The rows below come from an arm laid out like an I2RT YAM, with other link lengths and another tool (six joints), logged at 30 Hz.
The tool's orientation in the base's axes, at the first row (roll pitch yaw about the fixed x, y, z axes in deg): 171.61, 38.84, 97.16
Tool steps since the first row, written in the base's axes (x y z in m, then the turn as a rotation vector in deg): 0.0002, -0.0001, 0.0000, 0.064, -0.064, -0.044; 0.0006, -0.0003, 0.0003, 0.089, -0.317, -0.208; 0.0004, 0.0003, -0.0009, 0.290, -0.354, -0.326; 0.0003, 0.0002, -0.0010, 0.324, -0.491, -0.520; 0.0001, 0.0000, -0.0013, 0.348, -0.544, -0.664; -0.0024, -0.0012, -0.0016, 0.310, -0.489, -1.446; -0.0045, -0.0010, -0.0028, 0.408, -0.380, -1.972; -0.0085, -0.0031, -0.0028, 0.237, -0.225, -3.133; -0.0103, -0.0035, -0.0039, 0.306, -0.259, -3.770; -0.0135, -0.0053, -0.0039, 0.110, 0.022, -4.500
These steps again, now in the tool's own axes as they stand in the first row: -0.0001, 0.0002, 0.0001, -0.028, 0.043, 0.086; -0.0005, 0.0006, 0.0001, -0.123, -0.005, 0.369; 0.0008, 0.0004, 0.0006, -0.097, 0.169, 0.527; 0.0008, 0.0002, 0.0007, -0.085, 0.150, 0.766; 0.0008, -0.0001, 0.0010, -0.038, 0.146, 0.914; 0.0003, -0.0028, 0.0014, 0.499, 0.032, 1.475; 0.0014, -0.0049, 0.0018, 0.903, 0.090, 1.837; 0.0002, -0.0092, 0.0021, 1.768, -0.174, 2.601; 0.0007, -0.0112, 0.0028, 2.134, -0.187, 3.128; -0.0003, -0.0147, 0.0032, 2.828, -0.400, 3.479
